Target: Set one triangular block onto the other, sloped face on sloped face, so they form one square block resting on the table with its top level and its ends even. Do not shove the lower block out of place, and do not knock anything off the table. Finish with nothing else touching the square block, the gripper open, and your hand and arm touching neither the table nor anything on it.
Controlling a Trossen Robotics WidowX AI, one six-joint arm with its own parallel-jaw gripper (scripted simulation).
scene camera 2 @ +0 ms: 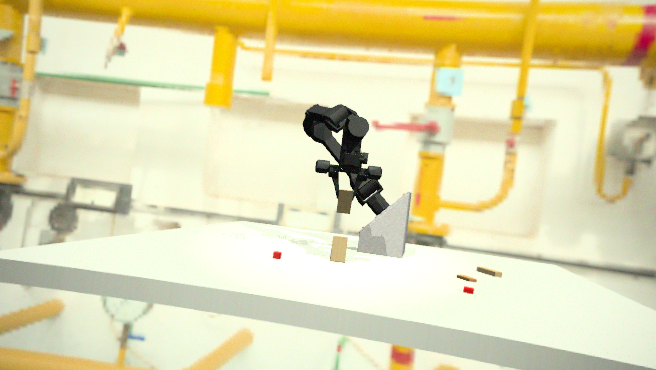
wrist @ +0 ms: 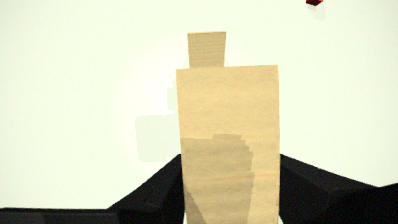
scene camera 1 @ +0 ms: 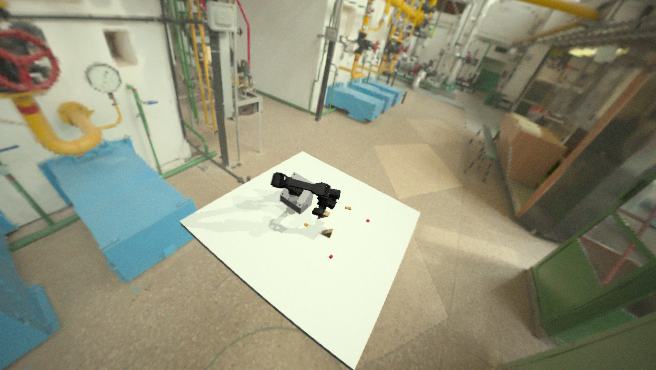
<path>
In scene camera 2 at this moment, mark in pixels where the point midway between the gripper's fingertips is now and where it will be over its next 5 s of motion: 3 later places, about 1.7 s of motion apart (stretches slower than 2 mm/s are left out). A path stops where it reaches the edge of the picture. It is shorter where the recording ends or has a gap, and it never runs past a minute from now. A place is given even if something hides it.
My gripper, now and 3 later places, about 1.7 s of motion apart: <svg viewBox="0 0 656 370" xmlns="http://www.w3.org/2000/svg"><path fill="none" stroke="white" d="M345 199L338 235L338 241L341 238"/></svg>
</path>
